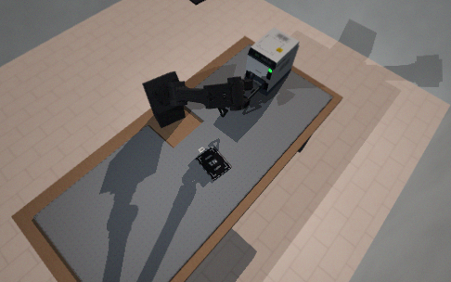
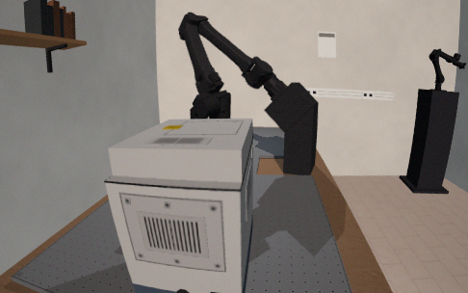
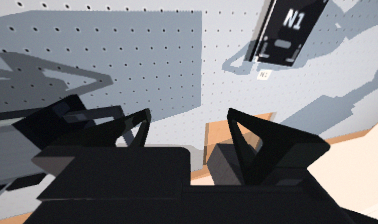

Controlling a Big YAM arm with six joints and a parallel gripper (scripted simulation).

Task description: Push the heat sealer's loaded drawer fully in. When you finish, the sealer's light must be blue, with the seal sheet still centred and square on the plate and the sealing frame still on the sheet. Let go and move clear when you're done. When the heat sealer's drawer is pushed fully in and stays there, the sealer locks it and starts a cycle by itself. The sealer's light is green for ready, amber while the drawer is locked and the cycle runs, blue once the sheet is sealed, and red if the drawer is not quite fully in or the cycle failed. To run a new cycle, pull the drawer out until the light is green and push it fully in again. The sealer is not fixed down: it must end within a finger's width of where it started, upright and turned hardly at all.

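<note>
Right now the black sealer drawer is 20 cm to the left of my hand, 6 cm behind it and 5 cm below it.
</note>
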